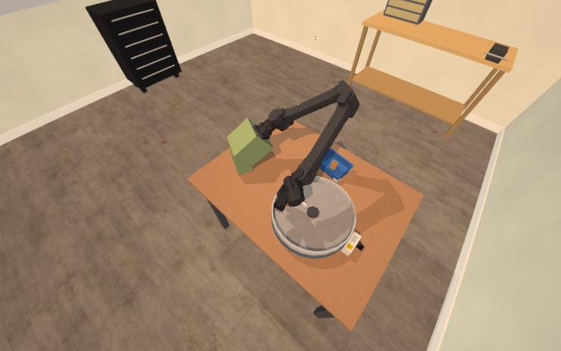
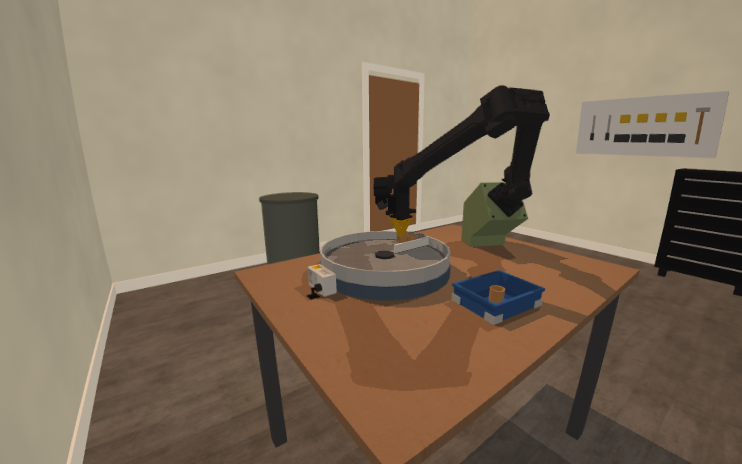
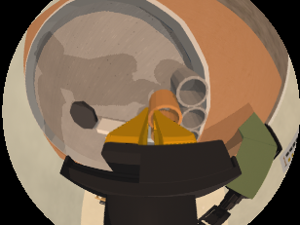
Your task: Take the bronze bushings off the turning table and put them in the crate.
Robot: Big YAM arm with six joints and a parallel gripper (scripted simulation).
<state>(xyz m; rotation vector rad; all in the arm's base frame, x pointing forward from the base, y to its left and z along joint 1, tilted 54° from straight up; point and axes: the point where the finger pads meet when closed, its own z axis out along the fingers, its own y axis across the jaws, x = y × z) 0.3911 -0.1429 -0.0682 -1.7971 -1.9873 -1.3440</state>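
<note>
My hand is 20 mm past the blue crate, 420 mm to the right of it and 70 mm above it. Round my hand: grey turning table 110 mm ahead, 70 mm to the left, 40 mm below.
</note>
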